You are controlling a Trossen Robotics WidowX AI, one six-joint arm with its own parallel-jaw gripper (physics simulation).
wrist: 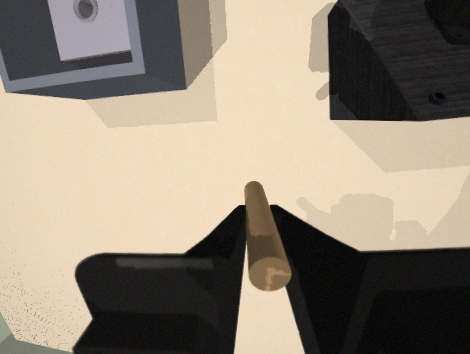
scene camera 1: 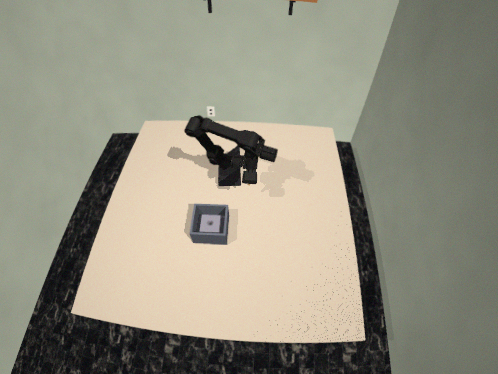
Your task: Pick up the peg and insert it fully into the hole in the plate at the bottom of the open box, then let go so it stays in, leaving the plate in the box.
Labels:
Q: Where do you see a blue-grey box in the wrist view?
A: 155, 40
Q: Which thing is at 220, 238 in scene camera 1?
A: A blue-grey box.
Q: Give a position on a tan peg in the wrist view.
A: At 268, 269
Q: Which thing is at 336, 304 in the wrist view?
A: My gripper.

